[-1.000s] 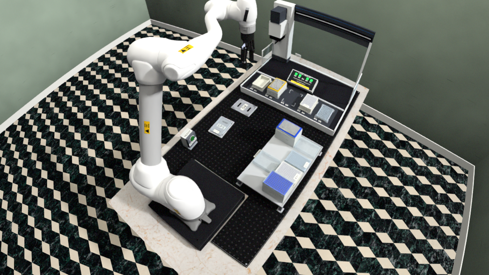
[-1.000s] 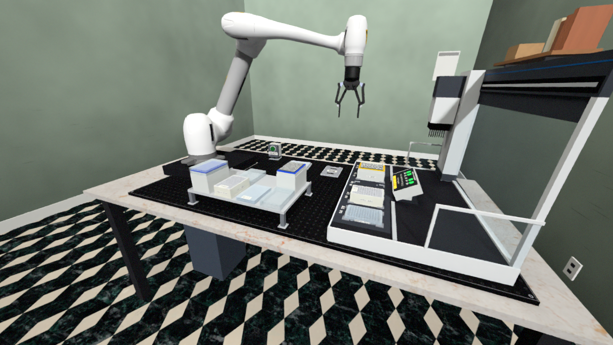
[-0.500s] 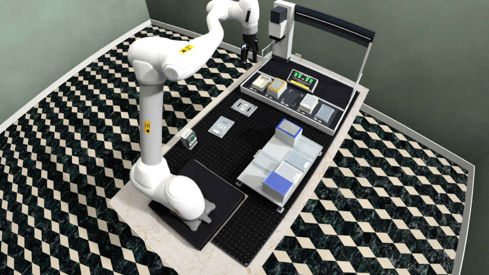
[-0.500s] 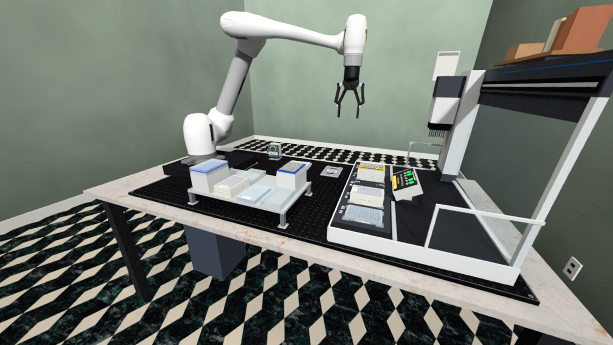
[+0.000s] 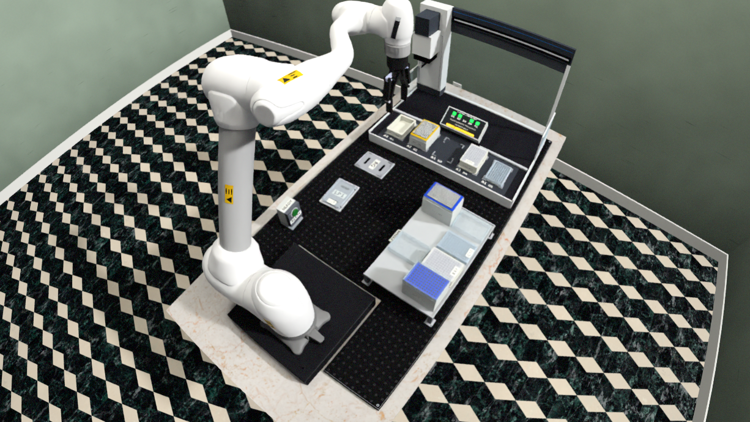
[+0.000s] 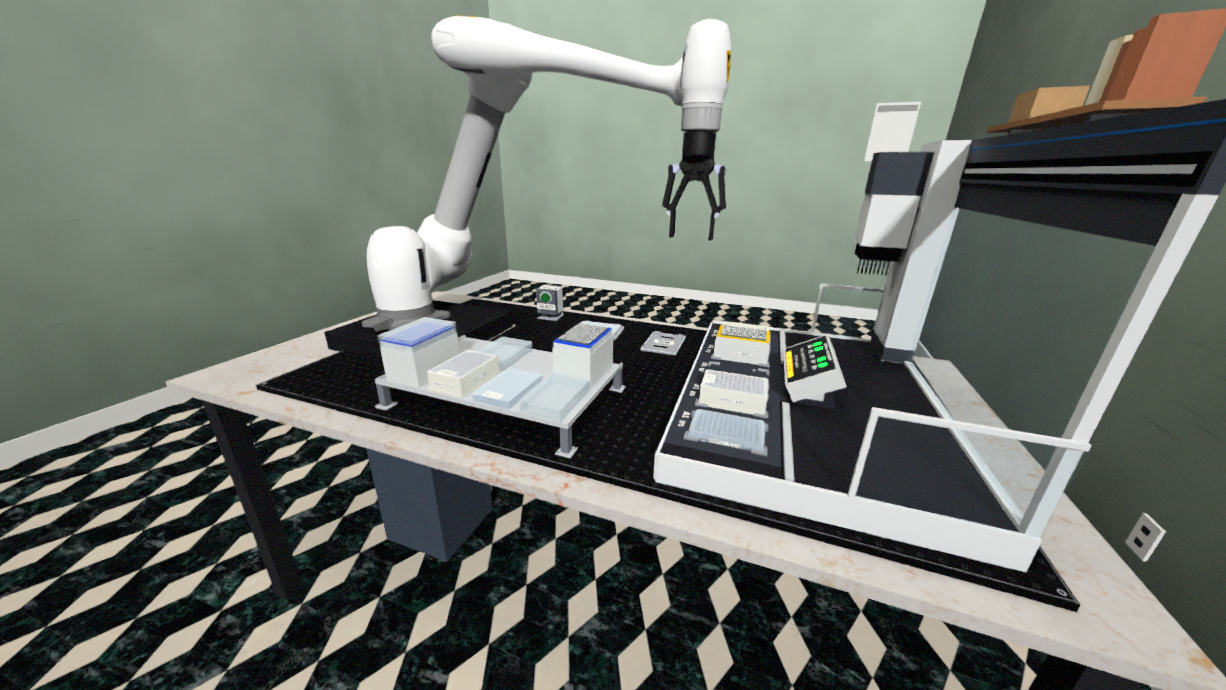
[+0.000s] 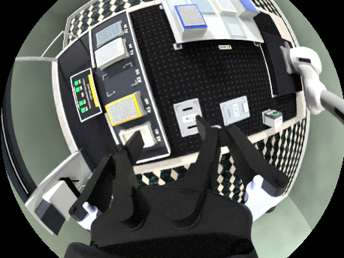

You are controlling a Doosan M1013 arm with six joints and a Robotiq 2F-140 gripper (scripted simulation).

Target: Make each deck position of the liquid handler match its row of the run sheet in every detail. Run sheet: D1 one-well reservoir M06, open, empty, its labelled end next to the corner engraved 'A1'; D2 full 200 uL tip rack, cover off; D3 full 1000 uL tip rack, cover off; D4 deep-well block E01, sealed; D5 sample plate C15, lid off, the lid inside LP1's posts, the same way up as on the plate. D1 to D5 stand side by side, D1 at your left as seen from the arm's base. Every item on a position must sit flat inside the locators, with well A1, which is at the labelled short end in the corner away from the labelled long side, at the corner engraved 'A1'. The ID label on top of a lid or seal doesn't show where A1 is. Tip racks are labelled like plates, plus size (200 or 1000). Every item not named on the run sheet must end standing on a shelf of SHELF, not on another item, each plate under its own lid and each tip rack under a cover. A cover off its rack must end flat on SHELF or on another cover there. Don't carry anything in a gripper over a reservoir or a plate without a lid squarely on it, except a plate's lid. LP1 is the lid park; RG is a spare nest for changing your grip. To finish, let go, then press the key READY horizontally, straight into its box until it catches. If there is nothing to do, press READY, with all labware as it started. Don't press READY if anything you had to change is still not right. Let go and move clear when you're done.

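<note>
Right now my hand is 160 mm past the blue-rimmed tip rack, 310 mm to the left of it and 220 mm above it. Also, from my hand: white one-well reservoir 160 mm ahead, 80 mm to the left, 290 mm below; yellow-rimmed tip rack 150 mm ahead, 50 mm to the right, 260 mm below; grey RG nest 70 mm behind, 70 mm to the left, 350 mm below.
</note>
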